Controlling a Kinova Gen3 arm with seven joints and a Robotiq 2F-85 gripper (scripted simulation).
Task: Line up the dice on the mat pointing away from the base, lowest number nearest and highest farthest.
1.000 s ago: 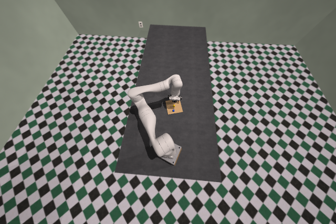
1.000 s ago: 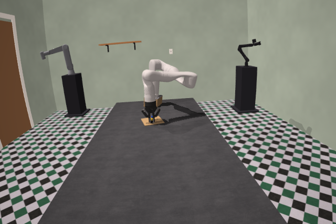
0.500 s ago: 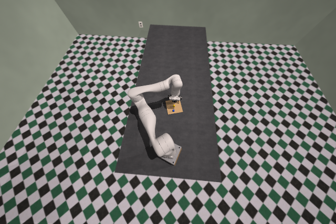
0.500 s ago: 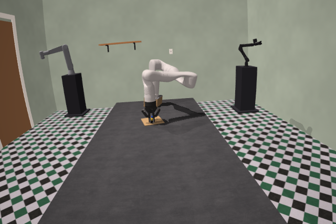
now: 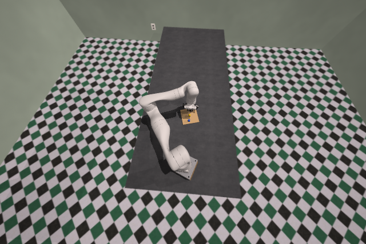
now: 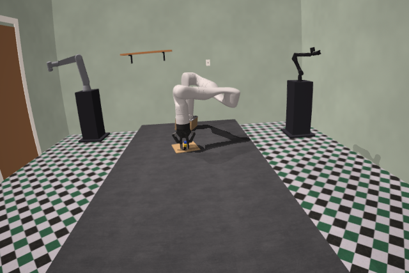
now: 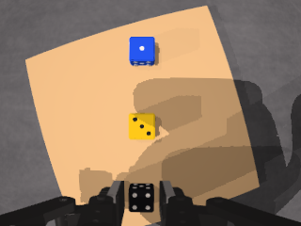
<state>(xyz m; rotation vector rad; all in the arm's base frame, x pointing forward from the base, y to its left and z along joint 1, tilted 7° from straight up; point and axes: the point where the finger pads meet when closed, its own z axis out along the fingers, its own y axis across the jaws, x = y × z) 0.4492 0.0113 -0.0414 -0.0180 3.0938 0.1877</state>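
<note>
My gripper is now 10 mm above the black die. The rest, counted from my hand: blue die: 100 mm behind, 10 mm below; yellow die: 50 mm behind, 10 mm below; tan mat: 50 mm behind, 20 mm below.
</note>
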